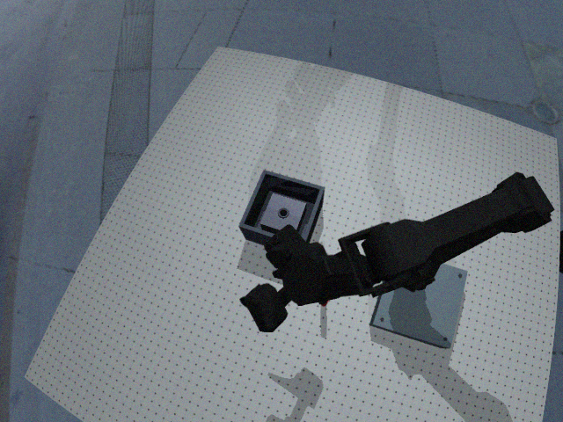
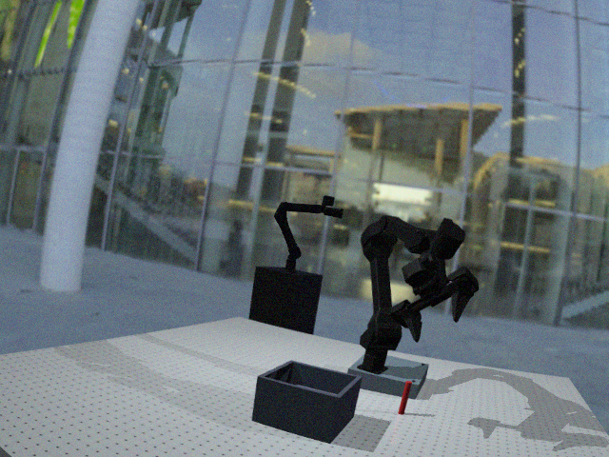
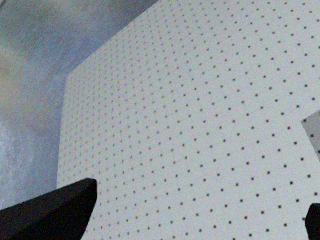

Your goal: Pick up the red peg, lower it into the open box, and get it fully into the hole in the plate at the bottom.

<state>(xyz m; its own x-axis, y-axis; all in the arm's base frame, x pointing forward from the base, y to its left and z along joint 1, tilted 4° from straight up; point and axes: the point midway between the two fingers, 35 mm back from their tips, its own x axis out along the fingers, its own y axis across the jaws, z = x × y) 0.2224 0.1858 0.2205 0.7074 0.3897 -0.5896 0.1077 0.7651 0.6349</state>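
My gripper tip is now 18 cm above the red peg, 11 cm past it and 6 cm to the left of it. Round my gripper tip: dark box: 20 cm to the right, 20 cm below, 8 cm ahead; then grey plate: 20 cm to the right, 18 cm below, 8 cm ahead.
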